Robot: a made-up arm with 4 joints.
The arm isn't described. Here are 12 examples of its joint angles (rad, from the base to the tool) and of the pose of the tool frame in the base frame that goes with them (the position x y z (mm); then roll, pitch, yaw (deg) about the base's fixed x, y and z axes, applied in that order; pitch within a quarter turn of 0, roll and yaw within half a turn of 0).
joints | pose
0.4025 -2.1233 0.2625 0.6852 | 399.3 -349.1 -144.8 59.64 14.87 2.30
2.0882 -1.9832 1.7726 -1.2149 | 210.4 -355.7 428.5 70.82 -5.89 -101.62
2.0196 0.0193 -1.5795 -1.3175 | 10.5 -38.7 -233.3 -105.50 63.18 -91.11
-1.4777 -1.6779 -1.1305 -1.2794 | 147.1 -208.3 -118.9 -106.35 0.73 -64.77
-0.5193 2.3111 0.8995 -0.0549 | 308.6 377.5 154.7 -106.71 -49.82 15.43
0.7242 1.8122 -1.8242 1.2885 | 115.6 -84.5 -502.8 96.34 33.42 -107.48
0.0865 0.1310 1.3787 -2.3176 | 388.4 -110.3 380.5 130.37 -12.23 -78.73
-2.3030 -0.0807 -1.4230 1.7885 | 185.6 -459.5 97.2 69.59 -42.84 -78.42
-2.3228 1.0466 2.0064 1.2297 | -9.6 -371.8 146.2 -124.74 60.18 -148.04
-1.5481 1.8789 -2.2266 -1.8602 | -164.1 354.1 373.8 118.41 14.92 129.13
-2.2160 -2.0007 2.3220 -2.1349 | 96.5 516.0 320.5 -109.29 -40.01 153.01
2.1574 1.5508 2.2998 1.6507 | -47.1 -214.9 -297.6 108.39 23.60 136.63
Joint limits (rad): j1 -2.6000..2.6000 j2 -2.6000..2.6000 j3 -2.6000..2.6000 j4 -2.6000..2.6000
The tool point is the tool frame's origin. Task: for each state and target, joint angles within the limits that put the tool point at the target. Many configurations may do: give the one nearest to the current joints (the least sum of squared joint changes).
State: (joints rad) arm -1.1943 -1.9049 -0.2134 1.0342
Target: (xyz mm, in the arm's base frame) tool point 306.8 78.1 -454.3
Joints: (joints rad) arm -0.9807 -2.6000 -0.9359 1.8159
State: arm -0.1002 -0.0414 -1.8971 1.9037
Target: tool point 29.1 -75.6 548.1
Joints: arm -0.4760 -0.3484 -1.9035 2.0323
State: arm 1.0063 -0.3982 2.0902 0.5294
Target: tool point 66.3 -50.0 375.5
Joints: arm 0.8376 -0.0484 1.7860 0.0479
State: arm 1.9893 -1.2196 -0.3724 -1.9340
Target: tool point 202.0 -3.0 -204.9
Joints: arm 2.6000 -0.5711 -0.9035 -1.4508
